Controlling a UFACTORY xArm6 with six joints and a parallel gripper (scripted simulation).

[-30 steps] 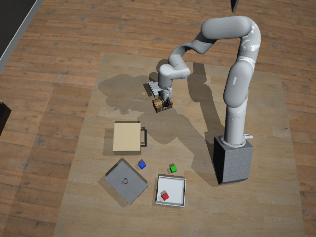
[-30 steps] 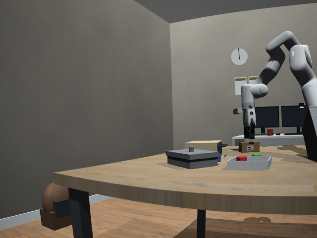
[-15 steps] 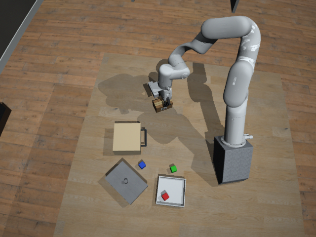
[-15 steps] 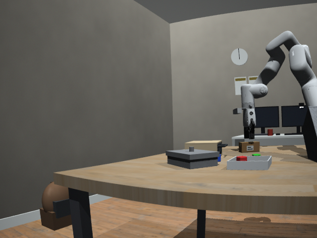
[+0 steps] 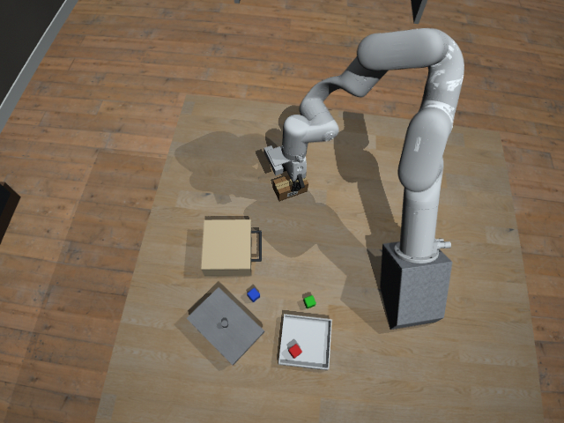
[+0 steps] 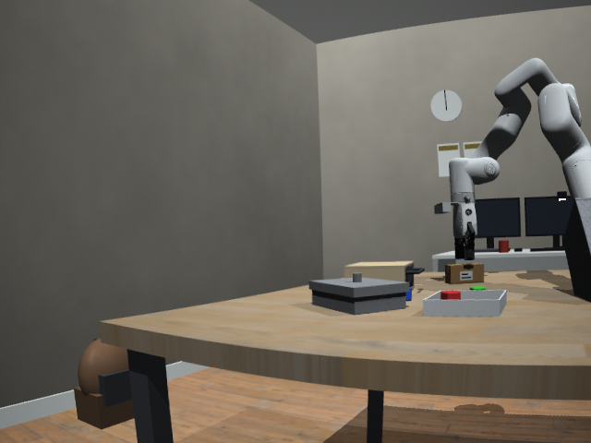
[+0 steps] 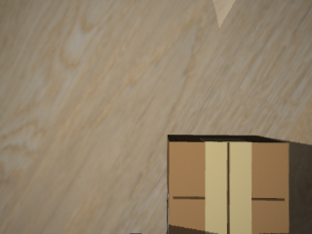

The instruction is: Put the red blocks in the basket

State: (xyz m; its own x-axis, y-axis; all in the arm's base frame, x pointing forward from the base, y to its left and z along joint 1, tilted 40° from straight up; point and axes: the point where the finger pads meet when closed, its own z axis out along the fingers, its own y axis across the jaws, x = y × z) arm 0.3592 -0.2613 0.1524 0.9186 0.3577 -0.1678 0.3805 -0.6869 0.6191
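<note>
The brown cardboard box is 4 cm below my hand. Also, from my hand: light wooden cabinet (24 cm to the left, 20 cm ahead, 4 cm below); then drawer (24 cm to the left, 18 cm ahead, 4 cm below); then green block (40 cm to the left, 6 cm below, 5 cm behind).
</note>
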